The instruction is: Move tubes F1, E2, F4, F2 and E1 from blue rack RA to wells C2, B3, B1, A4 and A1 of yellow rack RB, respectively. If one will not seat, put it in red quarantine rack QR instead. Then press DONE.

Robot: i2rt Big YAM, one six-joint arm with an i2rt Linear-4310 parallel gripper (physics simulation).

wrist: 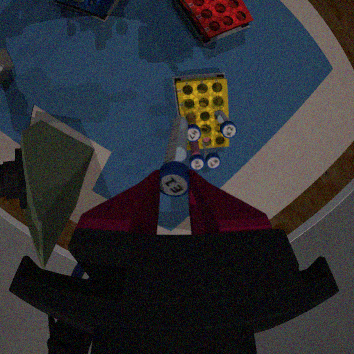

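Pixels of known places: gripper, between the fingertips: [173,176]; arm's base, origin of its link: [22,177].
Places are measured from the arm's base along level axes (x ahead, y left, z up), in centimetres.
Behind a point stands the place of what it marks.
Observation:
My gripper [173,176] {x 29.9, y -22.1, z 14.4 cm} is shut on a clear tube [176,142] {x 30.9, y -21.5, z 11.2 cm} with a blue-ringed cap [174,179] {x 30.3, y -22.0, z 15.2 cm} that seems to read E1. The tube points away from the camera, left of the yellow rack RB [223,95] {x 36.2, y -27.0, z -6.7 cm} in view. Several capped tubes stand at RB's nearer part, with caps at its left [193,133] {x 29.5, y -25.2, z 0.9 cm}, its right [228,130] {x 32.9, y -28.8, z 0.9 cm} and its near edge [197,162] {x 26.2, y -28.6, z 0.8 cm} [213,160] {x 27.9, y -30.3, z 0.9 cm}; their small labels are hard to read. The red rack QR [215,14] {x 46.5, y -17.2, z -6.7 cm} is at the top, partly cut off. A corner of the blue rack RA [95,7] {x 37.4, y 0.4, z -6.8 cm} shows at the top left.
A grey-green angular block [55,170] {x 8.8, y -8.5, z 0.2 cm} stands at the left, near a black part [10,172] {x 3.8, y 1.1, z 3.3 cm} at the left edge. A grey object [5,67] {x 17.4, y 19.7, z -9.2 cm} is cut off at the upper left edge. A blue mat [125,100] {x 23.6, y -13.2, z -12.0 cm} lies under the racks.

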